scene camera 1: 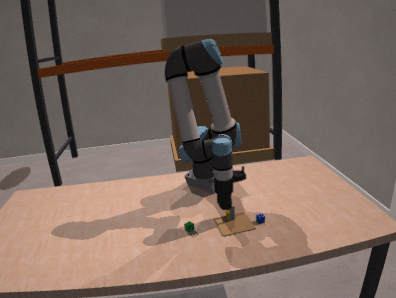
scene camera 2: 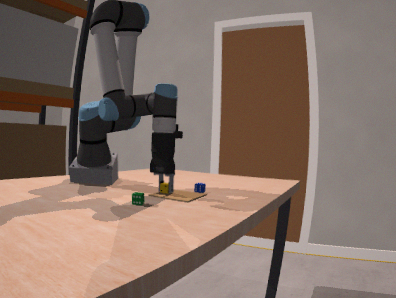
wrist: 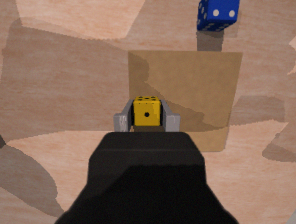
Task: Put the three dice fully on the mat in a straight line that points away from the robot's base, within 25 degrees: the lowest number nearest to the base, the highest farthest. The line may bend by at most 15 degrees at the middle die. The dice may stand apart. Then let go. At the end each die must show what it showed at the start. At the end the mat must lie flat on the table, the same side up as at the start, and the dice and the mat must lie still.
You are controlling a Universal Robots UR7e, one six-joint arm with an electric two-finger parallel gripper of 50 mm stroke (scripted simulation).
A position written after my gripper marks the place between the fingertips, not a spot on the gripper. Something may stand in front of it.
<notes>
In view: my gripper (wrist: 146, 107) and a yellow die (wrist: 146, 109).
</notes>
